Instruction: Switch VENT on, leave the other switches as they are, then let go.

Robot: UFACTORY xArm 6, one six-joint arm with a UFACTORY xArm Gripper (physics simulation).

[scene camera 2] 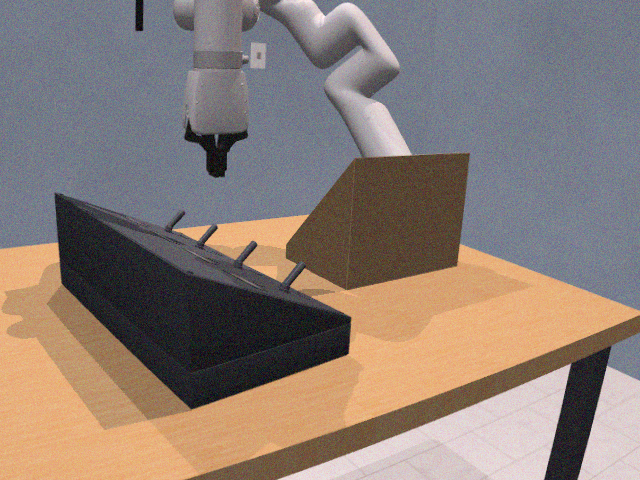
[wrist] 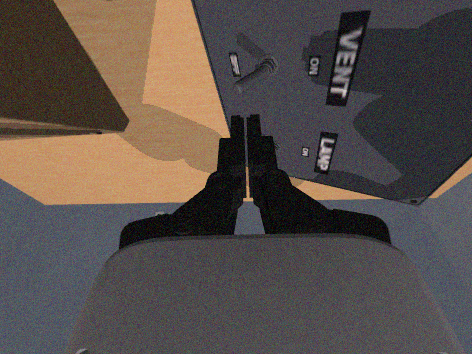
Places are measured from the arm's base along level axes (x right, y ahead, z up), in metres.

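Pixels of known places: gripper, between the fingertips: (scene camera 2: 216,175) (wrist: 245,134); arm's base, origin of its link: (scene camera 2: 401,183).
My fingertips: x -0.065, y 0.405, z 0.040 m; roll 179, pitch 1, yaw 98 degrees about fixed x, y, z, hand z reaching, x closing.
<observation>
Ahead of a thing's pixels: the offset from my fingertips to its top centre. "*": to the spot under its first point. Level surfaces: height alone.
The dark sloped switch box (scene camera 2: 121,263) (wrist: 290,110) stands on the table with four levers on its slope. The VENT lever {dx +0.019, dy +0.011, dz -0.087 m} (scene camera 2: 207,235) (wrist: 255,75) leans away from its ON label {* dx +0.003, dy +0.068, dz -0.107 m} (wrist: 314,66), toward the small label at the panel's lower edge. The LAMP lever {dx +0.134, dy +0.042, dz -0.087 m} (scene camera 2: 174,221), the DRIVE lever {dx -0.097, dy -0.021, dz -0.087 m} (scene camera 2: 245,254) and the VALVE lever {dx -0.213, dy -0.052, dz -0.087 m} (scene camera 2: 293,276) lean the same way. My gripper (scene camera 2: 216,174) (wrist: 245,134) is shut and empty, above the box and apart from the levers. In the wrist view its fingers hide most of the LAMP lever, beside the LAMP label {dx +0.113, dy +0.122, dz -0.092 m} (wrist: 326,153).
A brown wedge-shaped box (scene camera 2: 403,217) (wrist: 55,75) stands on the wooden table {dz -0.216 m} (scene camera 2: 413,377) (wrist: 175,85), facing the lever side of the switch box. The blue-grey wall is behind the table. The table's front edge (scene camera 2: 413,413) runs along the lower right.
</observation>
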